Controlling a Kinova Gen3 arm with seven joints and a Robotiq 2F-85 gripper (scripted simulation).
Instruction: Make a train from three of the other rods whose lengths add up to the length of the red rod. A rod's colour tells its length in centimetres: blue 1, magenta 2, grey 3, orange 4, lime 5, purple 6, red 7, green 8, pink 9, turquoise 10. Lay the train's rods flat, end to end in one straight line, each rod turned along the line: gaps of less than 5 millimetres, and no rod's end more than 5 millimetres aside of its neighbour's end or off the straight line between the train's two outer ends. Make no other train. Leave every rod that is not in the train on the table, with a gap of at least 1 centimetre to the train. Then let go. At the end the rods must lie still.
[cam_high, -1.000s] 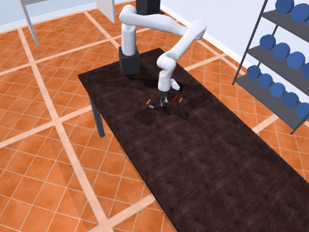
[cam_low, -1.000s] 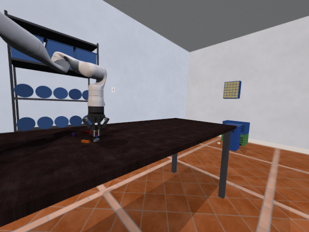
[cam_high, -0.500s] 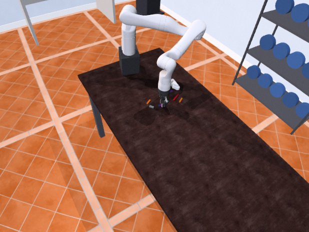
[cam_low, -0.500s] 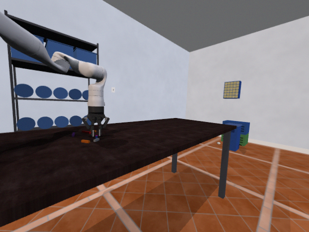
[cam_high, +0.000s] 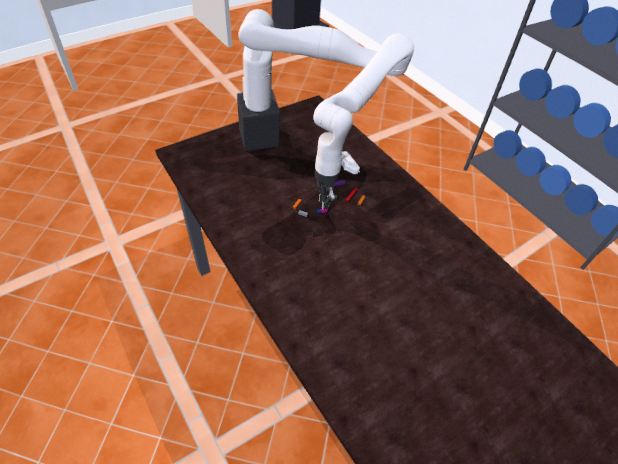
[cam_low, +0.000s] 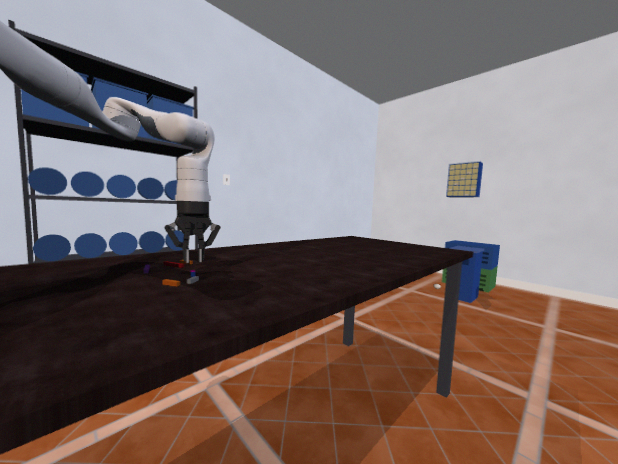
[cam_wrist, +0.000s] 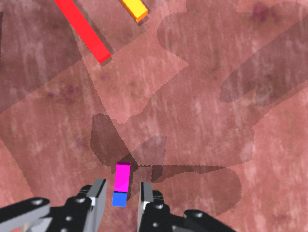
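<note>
My gripper is now 50 mm above the magenta rod. Also, from my hand: red rod: 10 mm ahead, 130 mm to the left, 50 mm below; grey rod: 30 mm behind, 60 mm to the right, 50 mm below; blue rod: 10 mm behind, 10 mm to the right, 50 mm below.
</note>
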